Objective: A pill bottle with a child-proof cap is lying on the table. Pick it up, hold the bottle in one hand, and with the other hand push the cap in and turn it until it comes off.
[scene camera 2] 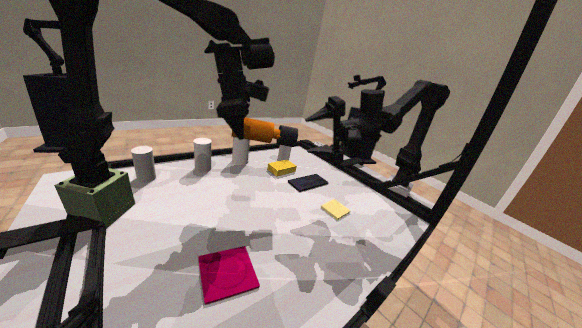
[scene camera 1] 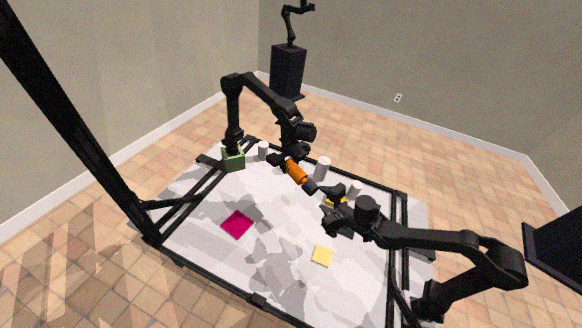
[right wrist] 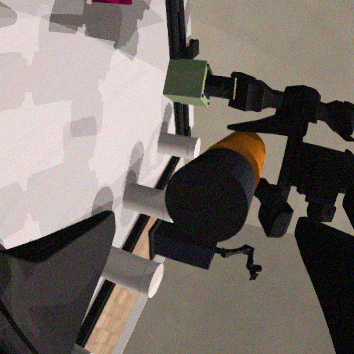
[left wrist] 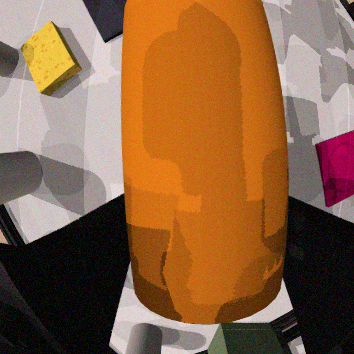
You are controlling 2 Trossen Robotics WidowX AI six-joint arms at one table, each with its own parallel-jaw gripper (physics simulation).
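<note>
The orange pill bottle [scene camera 1: 296, 171] [scene camera 2: 260, 130] [left wrist: 205, 150] [right wrist: 255, 147] is held above the table, lying nearly level with a slight tilt. Its dark cap [scene camera 1: 310, 187] [scene camera 2: 288, 135] [right wrist: 210, 195] is on its end and points toward the right arm. My left gripper [scene camera 2: 241, 128] [left wrist: 200, 199] is shut on the bottle's body, near the end away from the cap. My right gripper [scene camera 1: 324, 207] [scene camera 2: 306, 135] [right wrist: 210, 225] is open and empty. In scene camera 2 its fingertips are a little to the right of the cap. In the right wrist view the cap shows between and beyond the fingers.
Several grey cylinders [scene camera 1: 322, 169] [scene camera 2: 202, 156] stand along the table's back edge. A yellow sponge [scene camera 1: 336, 201] [scene camera 2: 282, 167] [left wrist: 50, 57], a dark slab [scene camera 2: 308, 182], a pale yellow pad [scene camera 1: 322, 255] [scene camera 2: 335, 209] and a magenta square [scene camera 1: 237, 224] [scene camera 2: 228, 275] lie on the table.
</note>
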